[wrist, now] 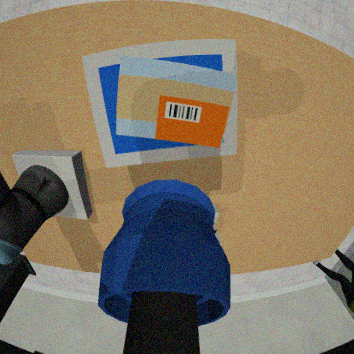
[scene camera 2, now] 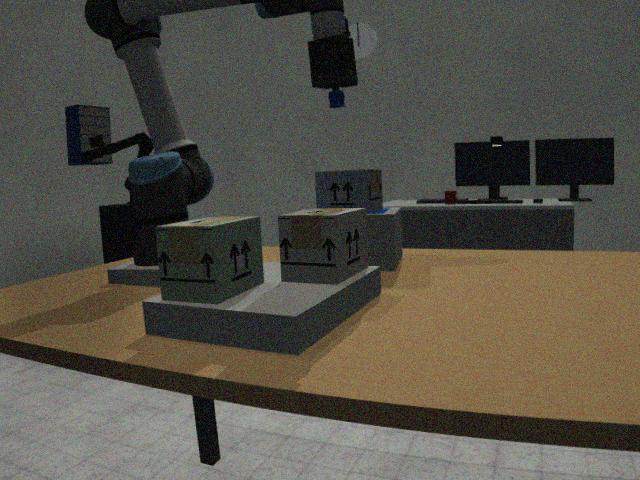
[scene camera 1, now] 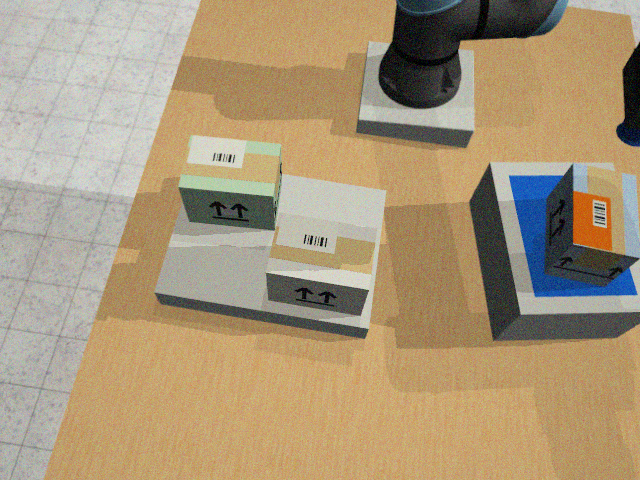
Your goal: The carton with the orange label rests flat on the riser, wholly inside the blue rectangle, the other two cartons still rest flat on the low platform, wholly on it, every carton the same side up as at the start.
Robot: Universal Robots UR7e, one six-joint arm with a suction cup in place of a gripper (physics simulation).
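Frame: origin at the arm's base, x ahead, y left, z up, level; centimetres.
Where they show: hand, tool point: (wrist: 168, 219) (scene camera 2: 337, 106) (scene camera 1: 632, 133); arm's base, link origin: (wrist: 45, 188) (scene camera 1: 418, 78).
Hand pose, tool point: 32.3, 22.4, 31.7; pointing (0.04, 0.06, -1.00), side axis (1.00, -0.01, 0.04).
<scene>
Things, the pixels of their top centre, and the offset from my tool point, as dx, dy, dz.
- carton with the orange label, top centre: (wrist: 174, 102) (scene camera 1: 605, 208) (scene camera 2: 348, 170) +0.2, +3.9, -14.3
- riser, top centre: (scene camera 1: 570, 232) (wrist: 164, 104) (scene camera 2: 343, 211) -1.1, +3.3, -23.8
- blue rectangle, top centre: (scene camera 1: 570, 232) (wrist: 164, 104) -1.1, +3.3, -23.8
- green carton, top centre: (scene camera 2: 210, 221) (scene camera 1: 230, 164) +2.0, -47.2, -20.8
- white carton, top centre: (scene camera 1: 322, 249) (scene camera 2: 324, 211) +12.1, -31.3, -20.8
- low platform, top centre: (scene camera 2: 273, 282) (scene camera 1: 276, 238) +7.0, -39.3, -31.0
The carton with the orange label (scene camera 1: 591, 219) (scene camera 2: 348, 188) (wrist: 175, 100) rests flat and turned on the riser (scene camera 1: 493, 258) (scene camera 2: 385, 240) (wrist: 98, 100), label up, arrows up. Its visible lower corners lie inside the blue rectangle (scene camera 1: 532, 232) (wrist: 111, 110); its base at the far right is hidden. The green carton (scene camera 1: 230, 204) (scene camera 2: 211, 260) and the white carton (scene camera 1: 320, 258) (scene camera 2: 320, 248) rest flat on the low platform (scene camera 1: 217, 268) (scene camera 2: 289, 299), apart, arrows up. My suction cup (scene camera 1: 629, 134) (scene camera 2: 336, 99) (wrist: 169, 200) is off and empty, in the air above and apart from the orange-label carton.
The arm's base block (scene camera 1: 413, 116) (scene camera 2: 134, 276) (wrist: 75, 185) stands behind the space between platform and riser. The platform lies near the table's left edge in scene camera 1. A desk (scene camera 2: 485, 227) with two monitors stands in the background.
</scene>
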